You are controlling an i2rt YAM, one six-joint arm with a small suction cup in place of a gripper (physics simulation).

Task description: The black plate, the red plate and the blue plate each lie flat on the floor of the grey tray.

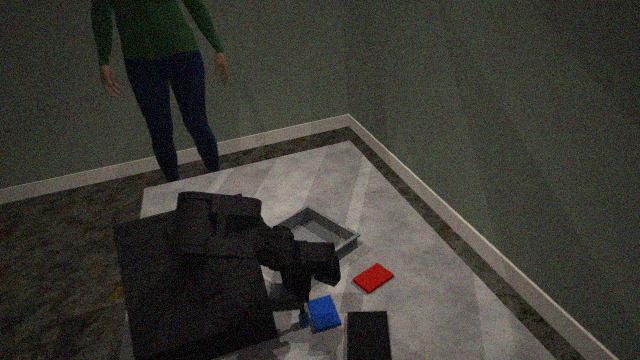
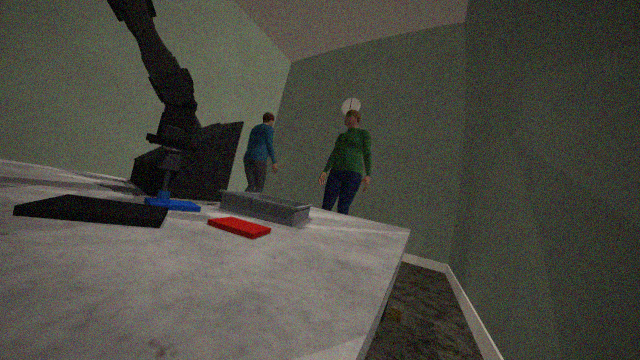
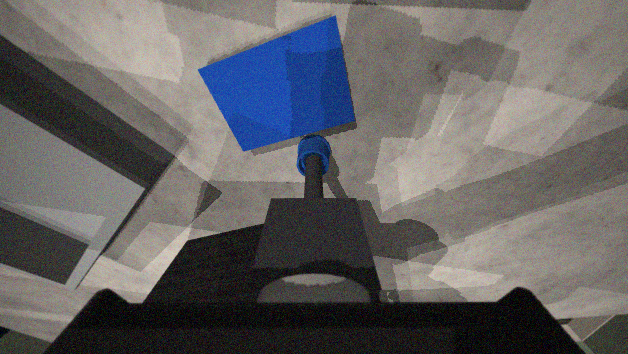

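Seen in the pictures: end effector, tool point: (image 1: 305,322) (image 3: 313,148); arm's base, origin of the base link: (image 2: 196,135).
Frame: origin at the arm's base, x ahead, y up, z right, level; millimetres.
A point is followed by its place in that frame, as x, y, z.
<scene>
The blue plate (image 1: 323,313) {247, -198, 144} (image 2: 179,205) {279, -198, 140} (image 3: 277,84) {256, -198, 141} lies flat on the table top. My suction cup (image 1: 304,318) {198, -209, 139} (image 2: 164,195) (image 3: 313,154) is low beside the plate's near edge, just off its surface, and holds nothing that I can see. The black plate (image 1: 368,333) {314, -198, 251} (image 2: 152,215) {360, -198, 217} lies flat to the right of the blue one. The red plate (image 1: 373,277) {419, -200, 99} (image 2: 238,227) {437, -200, 117} lies flat between the black plate and the grey tray (image 1: 334,222) {418, -160, -135} (image 2: 265,207) {372, -176, -21}. What shows of the tray's floor is bare; the arm hides part of it.
The arm's dark base block (image 1: 193,286) {-24, -42, 55} fills the table's left side. A person in green (image 2: 351,161) and a person in blue (image 2: 259,157) stand beyond the table. The table's right edge (image 2: 390,286) {682, -224, 71} drops to the floor.
</scene>
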